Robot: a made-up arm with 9 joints. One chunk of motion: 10 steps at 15 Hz.
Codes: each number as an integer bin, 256 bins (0 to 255) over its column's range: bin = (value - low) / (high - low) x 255, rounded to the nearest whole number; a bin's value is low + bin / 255 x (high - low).
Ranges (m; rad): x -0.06..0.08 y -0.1..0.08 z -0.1..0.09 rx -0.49..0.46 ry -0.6..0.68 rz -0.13..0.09
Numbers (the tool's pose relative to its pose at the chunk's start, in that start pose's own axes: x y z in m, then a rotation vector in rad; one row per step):
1: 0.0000 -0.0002 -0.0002 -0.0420 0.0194 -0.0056
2: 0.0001 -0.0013 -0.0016 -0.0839 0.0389 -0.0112
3: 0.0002 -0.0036 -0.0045 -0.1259 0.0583 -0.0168
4: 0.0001 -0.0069 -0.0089 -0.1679 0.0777 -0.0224
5: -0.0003 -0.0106 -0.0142 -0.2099 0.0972 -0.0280
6: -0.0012 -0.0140 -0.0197 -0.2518 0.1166 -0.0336
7: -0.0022 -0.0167 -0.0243 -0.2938 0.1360 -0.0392
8: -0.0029 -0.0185 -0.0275 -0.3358 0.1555 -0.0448
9: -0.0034 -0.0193 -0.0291 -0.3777 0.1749 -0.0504
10: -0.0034 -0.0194 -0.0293 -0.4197 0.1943 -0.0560
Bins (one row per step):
1: 109 141 134 120 123 144
2: 109 140 132 109 127 138
3: 110 137 128 98 131 131
4: 109 132 122 86 135 125
5: 109 127 115 75 139 118
6: 107 122 108 64 143 112
7: 105 118 102 53 147 105
8: 104 115 97 41 151 99
9: 103 114 95 30 154 92
10: 103 114 95 19 158 86

